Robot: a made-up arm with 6 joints.
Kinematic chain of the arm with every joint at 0, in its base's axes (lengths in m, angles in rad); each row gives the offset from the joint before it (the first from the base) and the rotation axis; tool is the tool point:
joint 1: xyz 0 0 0.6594 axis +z
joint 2: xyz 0.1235 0 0 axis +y
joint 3: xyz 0 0 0.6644 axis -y
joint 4: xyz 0 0 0.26 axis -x
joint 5: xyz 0.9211 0 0 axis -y
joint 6: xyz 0.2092 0 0 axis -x
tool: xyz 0 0 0
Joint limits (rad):
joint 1: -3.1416..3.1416
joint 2: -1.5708..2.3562
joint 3: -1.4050..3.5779
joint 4: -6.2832..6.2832
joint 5: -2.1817..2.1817
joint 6: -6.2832..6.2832
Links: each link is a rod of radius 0.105 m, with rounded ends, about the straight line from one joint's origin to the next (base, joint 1, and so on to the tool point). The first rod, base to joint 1, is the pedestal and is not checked.
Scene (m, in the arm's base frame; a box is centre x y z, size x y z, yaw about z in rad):
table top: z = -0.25
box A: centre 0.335 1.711 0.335 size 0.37 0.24 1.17 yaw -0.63
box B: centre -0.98 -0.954 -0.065 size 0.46 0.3 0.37 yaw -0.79
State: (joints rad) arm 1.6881 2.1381 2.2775 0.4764 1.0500 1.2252
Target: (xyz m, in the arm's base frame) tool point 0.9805 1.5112 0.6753
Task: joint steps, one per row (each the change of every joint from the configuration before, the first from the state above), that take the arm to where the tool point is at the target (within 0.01 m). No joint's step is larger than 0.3 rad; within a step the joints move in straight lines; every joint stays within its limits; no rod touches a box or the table.
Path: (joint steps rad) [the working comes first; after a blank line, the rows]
Joints at the target: 0.9598 2.0465 1.9669 0.4135 0.8620 1.2252
Straight joint move there: touches box A.

1: -0.1704 -0.2570 -0.0178 0.0901 0.1664 0.0317
2: -0.1704 -0.2571 -0.0178 0.0902 0.1664 0.0317
3: -0.1703 -0.2570 -0.0178 0.0901 0.1664 0.0317
4: -0.1704 -0.2570 -0.0177 0.0901 0.1665 0.0317
5: -0.1704 -0.2571 -0.0178 0.0902 0.1664 0.0317
6: -0.1704 -0.2570 -0.0178 0.0901 0.1664 0.0317
7: 0.0588 0.2901 -0.0408 -0.1208 -0.2373 -0.0380
8: 0.0588 0.2901 -0.0408 -0.1207 -0.2373 -0.0381
9: 0.0588 0.2901 -0.0407 -0.1207 -0.2373 -0.0380
10: 0.0588 0.2901 -0.0408 -0.1208 -0.2373 -0.0381
11: 0.0588 0.2902 -0.0408 -0.1207 -0.2373 -0.0380

